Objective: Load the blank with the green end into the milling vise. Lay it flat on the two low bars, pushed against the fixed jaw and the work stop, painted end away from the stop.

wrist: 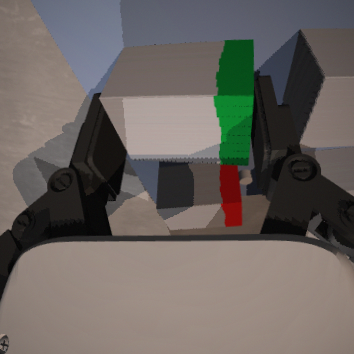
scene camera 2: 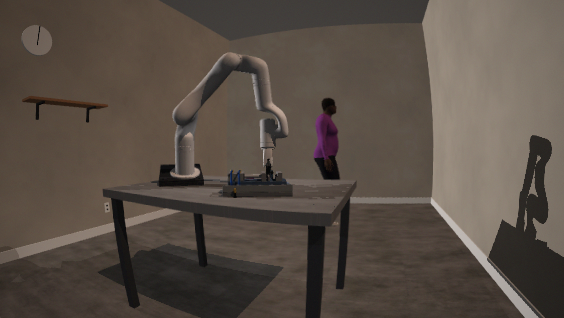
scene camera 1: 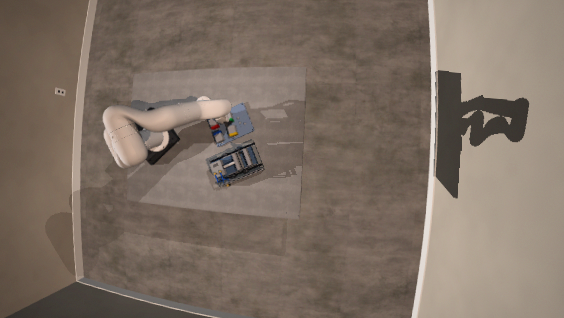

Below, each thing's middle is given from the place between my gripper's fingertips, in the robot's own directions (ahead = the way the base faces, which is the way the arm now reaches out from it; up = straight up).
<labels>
The green-ended blank (wrist: 185, 102) lies right at my hand. From my hand the other things lie so: blue-grey fixture plate (wrist: 91, 44) (4 cm to the right, 3 cm below, 1 cm ahead); then red-ended blank (wrist: 197, 195) (9 cm behind, 4 cm to the right, 1 cm below).
</labels>
